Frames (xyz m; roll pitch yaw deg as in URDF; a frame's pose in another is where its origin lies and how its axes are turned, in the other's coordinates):
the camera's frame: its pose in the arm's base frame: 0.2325 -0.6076 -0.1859 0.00 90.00 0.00
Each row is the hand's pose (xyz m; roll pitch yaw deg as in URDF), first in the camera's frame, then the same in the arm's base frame.
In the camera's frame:
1: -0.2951 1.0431 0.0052 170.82 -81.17 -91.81
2: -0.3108 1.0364 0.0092 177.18 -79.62 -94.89
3: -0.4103 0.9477 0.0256 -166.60 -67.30 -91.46
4: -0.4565 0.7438 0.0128 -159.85 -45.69 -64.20
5: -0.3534 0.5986 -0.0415 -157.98 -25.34 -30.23
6: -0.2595 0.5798 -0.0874 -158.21 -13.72 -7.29
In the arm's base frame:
1: 0.2377 0.4355 0.1092 79.03 -0.28 -8.83
2: 0.2417 0.4288 0.1249 82.37 -0.88 -10.34
3: 0.2581 0.3401 0.2244 102.05 -0.56 -22.69
4: 0.2453 0.1362 0.2706 129.23 17.70 -41.31
5: 0.1910 -0.0090 0.1675 148.32 51.34 -46.75
6: 0.1451 -0.0278 0.0736 173.45 74.50 -27.46

